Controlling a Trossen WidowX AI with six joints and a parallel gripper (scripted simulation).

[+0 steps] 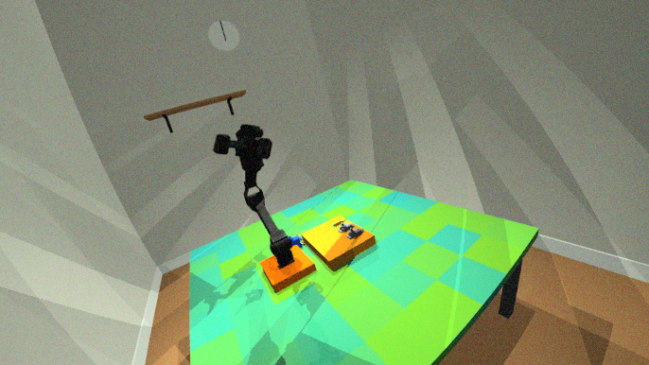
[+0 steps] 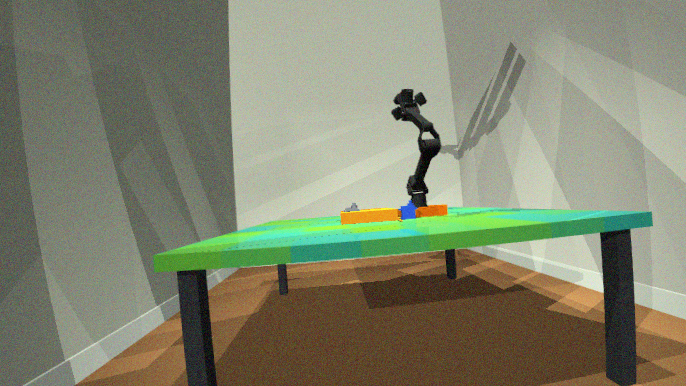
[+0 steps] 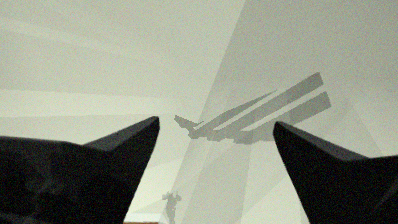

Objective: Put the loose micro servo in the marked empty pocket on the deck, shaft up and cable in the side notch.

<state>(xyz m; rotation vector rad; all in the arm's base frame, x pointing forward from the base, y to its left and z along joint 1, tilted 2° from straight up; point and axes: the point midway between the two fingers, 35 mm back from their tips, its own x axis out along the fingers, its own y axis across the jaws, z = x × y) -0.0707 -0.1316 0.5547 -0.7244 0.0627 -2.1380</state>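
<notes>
The orange deck lies 590 mm below my gripper tip, 290 mm ahead of it and 150 mm to the left of it.
</notes>
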